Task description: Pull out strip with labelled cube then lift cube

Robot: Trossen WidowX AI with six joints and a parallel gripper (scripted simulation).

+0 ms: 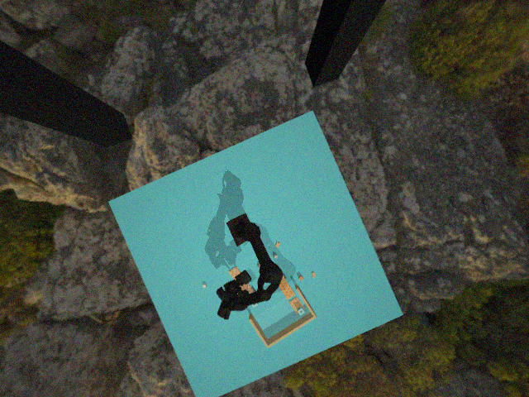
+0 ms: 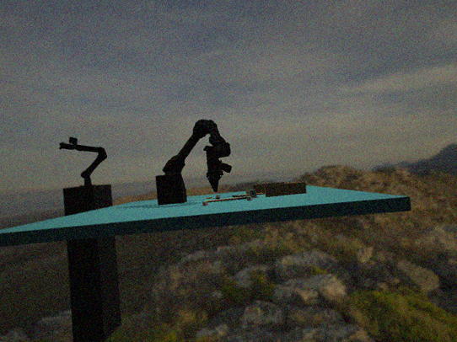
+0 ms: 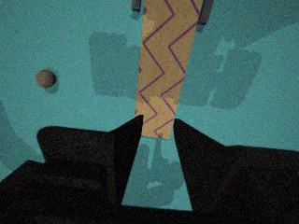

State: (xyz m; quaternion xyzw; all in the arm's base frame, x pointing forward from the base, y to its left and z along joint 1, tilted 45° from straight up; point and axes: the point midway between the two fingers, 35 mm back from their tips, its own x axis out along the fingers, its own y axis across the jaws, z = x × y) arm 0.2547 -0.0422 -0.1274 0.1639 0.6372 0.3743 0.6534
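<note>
My gripper tip is now 14 cm to the right of the brown peg, 4 cm above it and 2 cm past it.
</note>
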